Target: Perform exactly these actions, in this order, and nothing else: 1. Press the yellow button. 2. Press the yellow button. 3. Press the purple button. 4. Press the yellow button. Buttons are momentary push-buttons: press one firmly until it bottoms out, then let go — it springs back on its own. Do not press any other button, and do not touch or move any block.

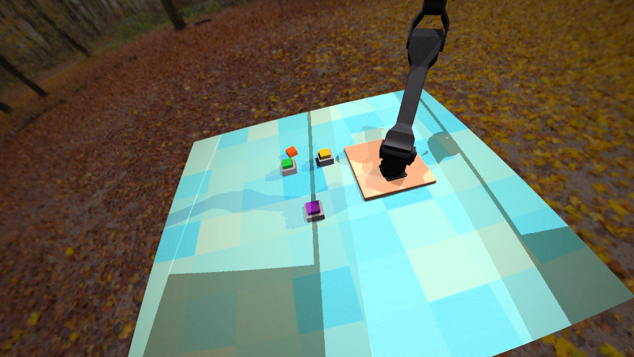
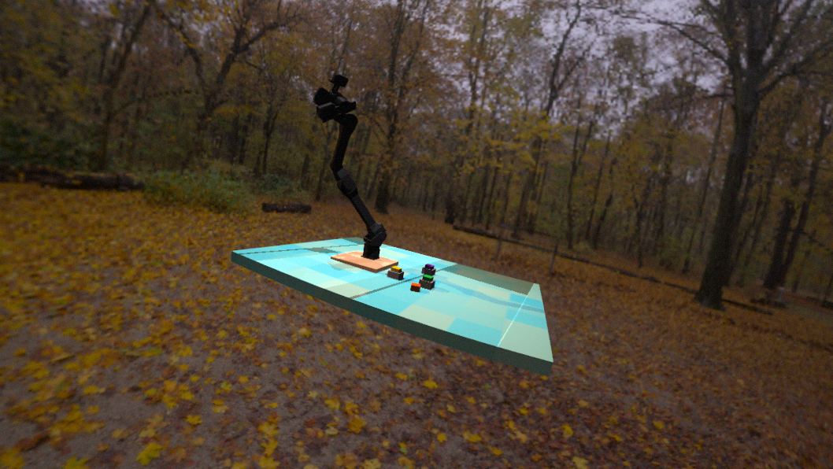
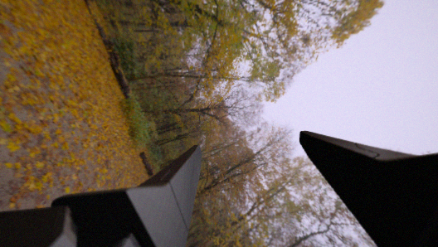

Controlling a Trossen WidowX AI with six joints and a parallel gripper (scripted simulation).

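Now: gripper tip 680 mm above the yellow button and 490 mm short of it. From my gripper tip the other things lie so: purple button 680 mm below, 570 mm ahead, 190 mm to the left; green button 680 mm below, 620 mm ahead; orange block 700 mm below, 600 mm ahead, 70 mm to the right.
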